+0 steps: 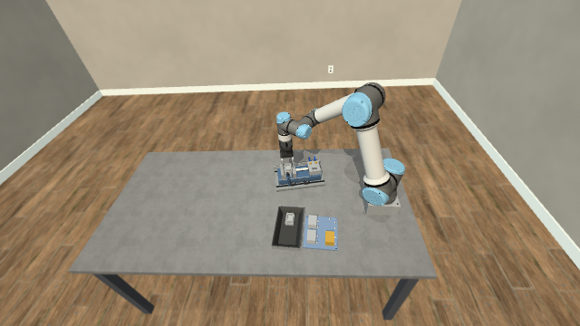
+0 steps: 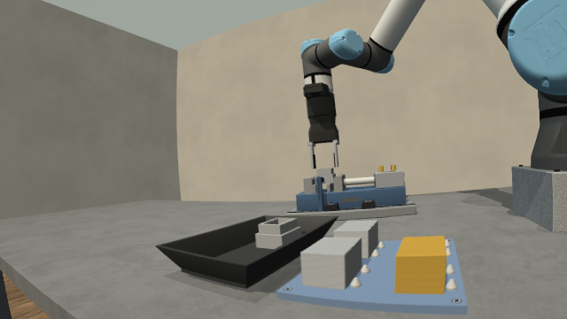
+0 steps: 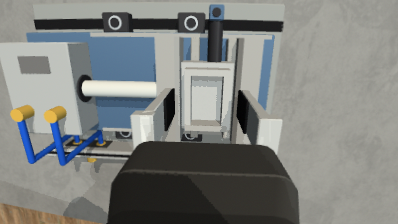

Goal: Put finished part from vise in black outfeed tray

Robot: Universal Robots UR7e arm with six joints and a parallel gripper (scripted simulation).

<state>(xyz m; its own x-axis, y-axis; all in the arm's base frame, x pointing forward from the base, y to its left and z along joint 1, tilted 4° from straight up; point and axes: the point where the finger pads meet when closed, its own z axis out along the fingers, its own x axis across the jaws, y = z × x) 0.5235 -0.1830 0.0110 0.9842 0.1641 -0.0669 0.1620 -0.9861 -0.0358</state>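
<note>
Right now the screw rod is 80 mm behind my hand, 60 mm below it and 10 mm to the right of it. The rest, counted from my hand: grey cylinder body 160 mm behind, 60 mm below, 30 mm to the right; then blue fixture plate 380 mm to the left, 190 mm behind, 130 mm below; then blue vise 90 mm below, 60 mm behind, 10 mm to the right.
</note>
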